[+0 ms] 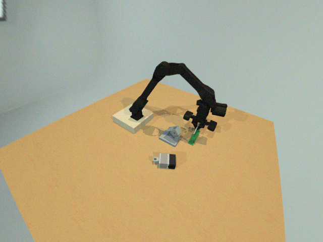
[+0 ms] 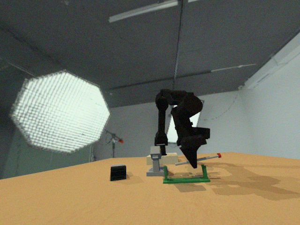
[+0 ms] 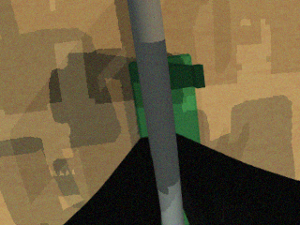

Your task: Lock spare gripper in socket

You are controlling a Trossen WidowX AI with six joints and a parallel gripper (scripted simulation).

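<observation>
The green rack is 40 mm to the right of my gripper tip, 10 mm below it and 10 mm ahead of it. The rest, counted from my gripper tip: spare gripper 300 mm to the right, 50 mm behind, 10 mm below; then grey mount 140 mm to the right, 90 mm behind, 20 mm above.
</observation>
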